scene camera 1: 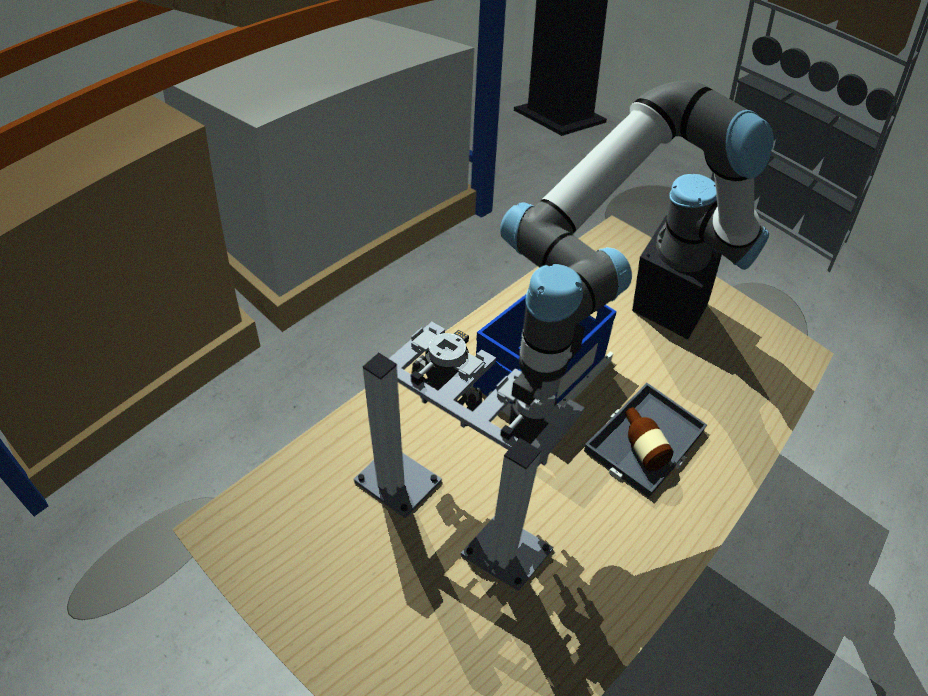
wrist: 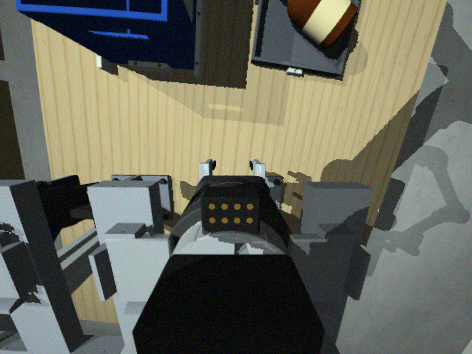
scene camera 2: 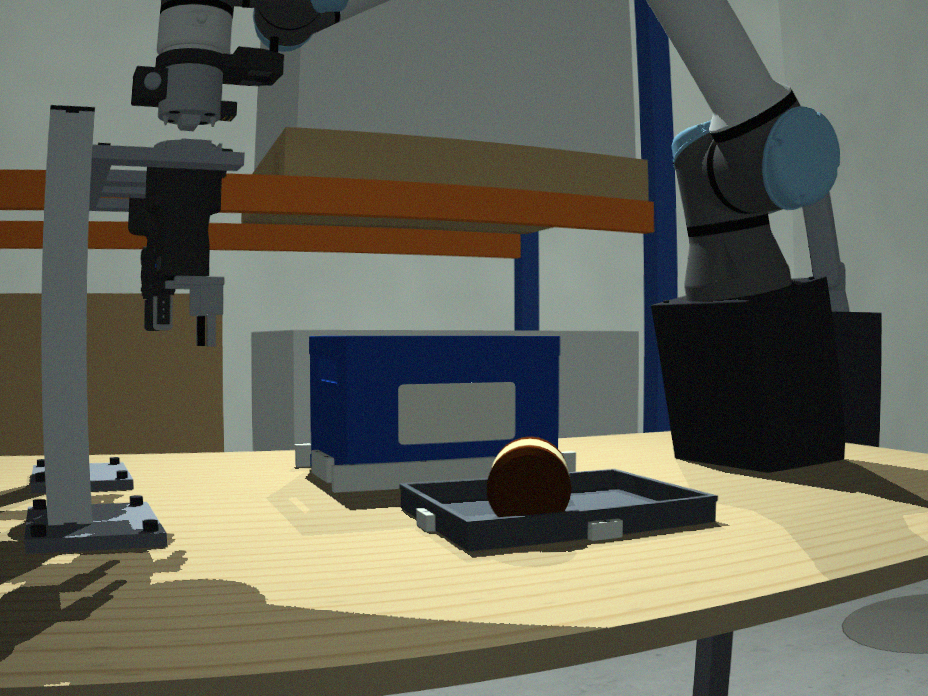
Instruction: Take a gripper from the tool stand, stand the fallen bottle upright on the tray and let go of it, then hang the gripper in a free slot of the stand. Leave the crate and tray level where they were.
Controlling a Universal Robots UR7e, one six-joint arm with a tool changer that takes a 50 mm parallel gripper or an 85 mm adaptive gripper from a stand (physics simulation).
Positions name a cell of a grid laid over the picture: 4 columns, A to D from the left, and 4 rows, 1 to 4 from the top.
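Observation:
You'd see a blue crate (scene camera 2: B3) here, and scene camera 1 shows me the blue crate (scene camera 1: C2) too. There's a dark tray (scene camera 2: B3), with the dark tray (scene camera 1: C3) visible in scene camera 1 as well. A brown bottle (scene camera 2: C3) is here too, and I can also see the brown bottle (scene camera 1: C3) in scene camera 1. Scene camera 2 shows a tool stand (scene camera 2: A1) as well. As for grippers, I see a gripper (scene camera 1: B3) and a gripper (scene camera 2: A2).

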